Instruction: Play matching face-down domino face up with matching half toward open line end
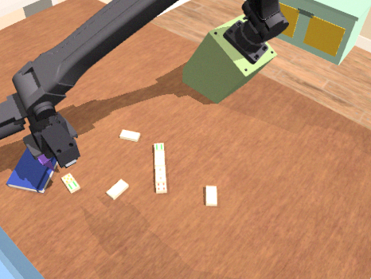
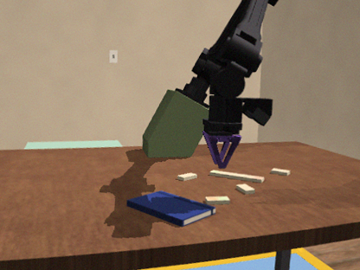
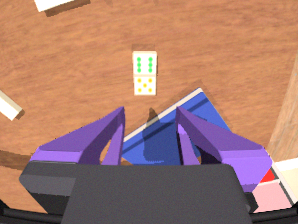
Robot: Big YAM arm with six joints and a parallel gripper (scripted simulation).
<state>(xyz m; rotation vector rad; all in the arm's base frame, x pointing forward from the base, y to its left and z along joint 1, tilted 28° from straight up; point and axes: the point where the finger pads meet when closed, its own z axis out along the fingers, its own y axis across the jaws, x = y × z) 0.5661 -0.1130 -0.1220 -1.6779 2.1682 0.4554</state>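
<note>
My gripper is now 1 cm short of the book, 12 cm to the left of it and 9 cm above it.
</note>
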